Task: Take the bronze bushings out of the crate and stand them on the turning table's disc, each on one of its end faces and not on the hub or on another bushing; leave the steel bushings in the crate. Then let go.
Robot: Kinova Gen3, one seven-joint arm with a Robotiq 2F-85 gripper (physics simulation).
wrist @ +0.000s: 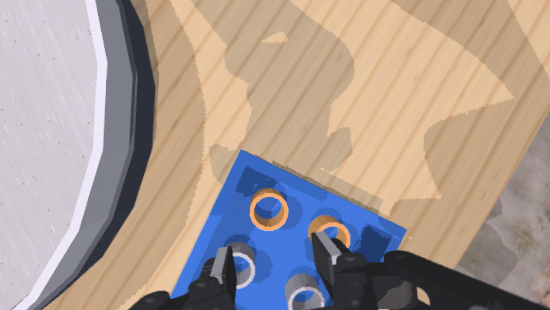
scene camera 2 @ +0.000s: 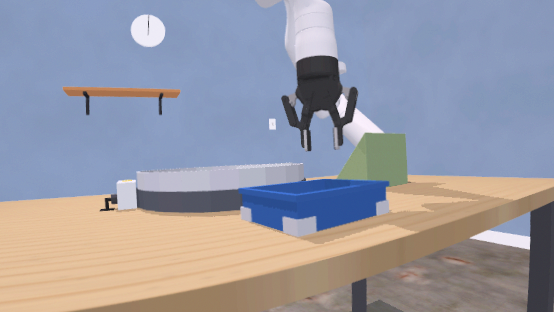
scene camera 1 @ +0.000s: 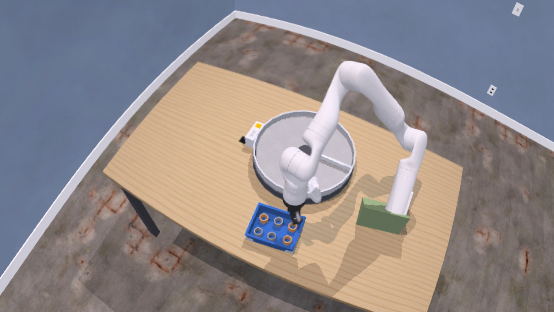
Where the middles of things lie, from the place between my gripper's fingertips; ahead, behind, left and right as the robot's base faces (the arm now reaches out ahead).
Right now my hand is 80 mm above the blue crate (scene camera 2: 300,208), 50 mm short of it and 30 mm to the right of it. The rest, counted from my hand: turning table disc (wrist: 55,61): 330 mm to the right, 50 mm below, 40 mm ahead.
